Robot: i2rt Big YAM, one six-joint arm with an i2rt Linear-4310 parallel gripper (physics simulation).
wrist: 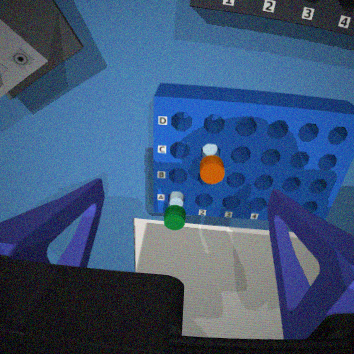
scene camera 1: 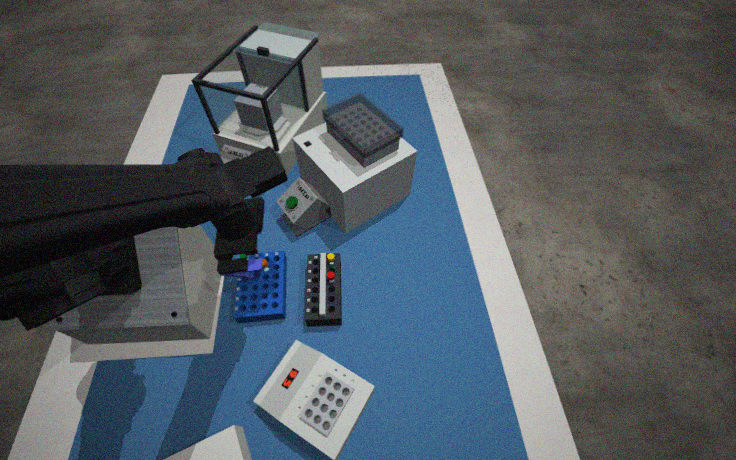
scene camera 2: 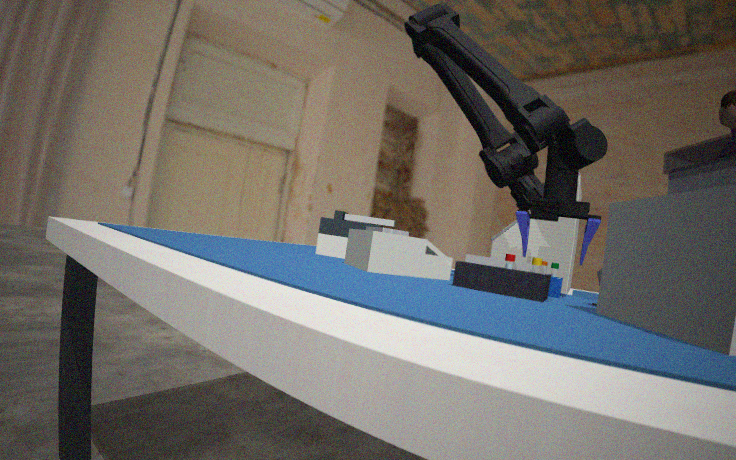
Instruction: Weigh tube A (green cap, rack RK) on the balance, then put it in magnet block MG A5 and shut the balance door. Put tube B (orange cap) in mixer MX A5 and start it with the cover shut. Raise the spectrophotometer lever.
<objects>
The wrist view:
gripper: 185,192
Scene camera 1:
gripper: 256,255
dark cover: 361,123
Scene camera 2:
gripper: 552,260
</objects>
